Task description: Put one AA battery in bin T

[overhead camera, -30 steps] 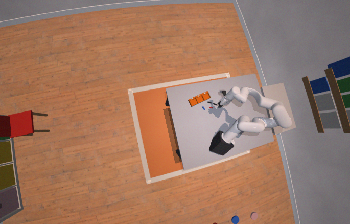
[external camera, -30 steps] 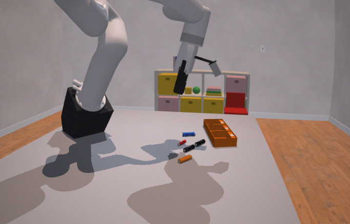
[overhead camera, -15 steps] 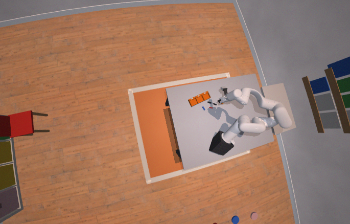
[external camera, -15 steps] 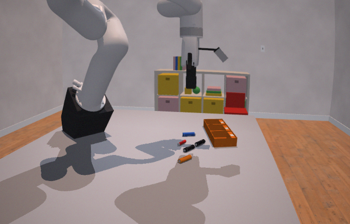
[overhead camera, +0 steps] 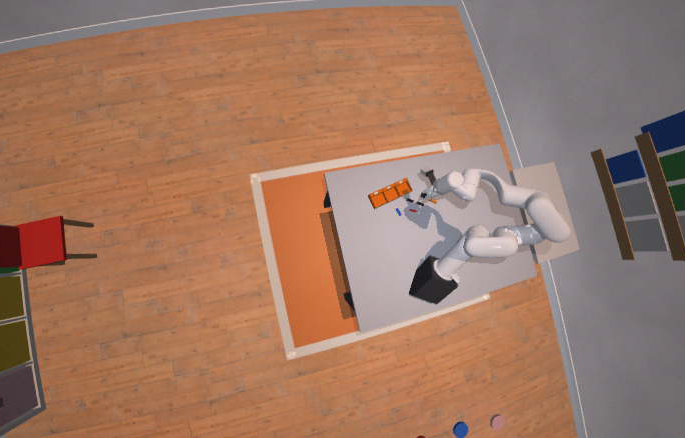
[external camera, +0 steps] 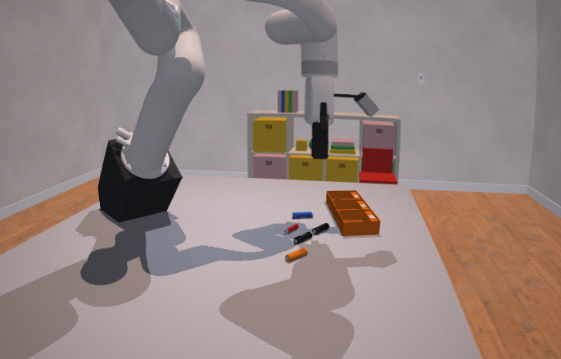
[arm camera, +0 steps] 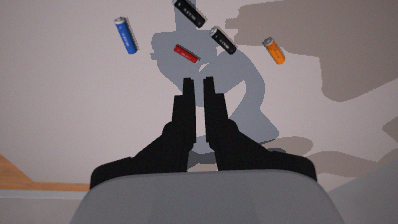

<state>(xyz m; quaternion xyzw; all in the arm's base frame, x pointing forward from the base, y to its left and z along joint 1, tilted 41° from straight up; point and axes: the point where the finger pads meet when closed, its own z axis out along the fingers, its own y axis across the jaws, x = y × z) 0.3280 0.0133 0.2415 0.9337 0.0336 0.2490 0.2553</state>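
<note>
Right now my hand is 17 cm above the orange bin tray, 10 cm short of it and 9 cm to the right of it. Also, from my hand: blue AA battery (18 cm below, 10 cm to the left, 1 cm behind); then black battery (18 cm below, 1 cm to the left, 1 cm ahead); then small red battery (18 cm below, 5 cm behind, 2 cm to the left).
</note>
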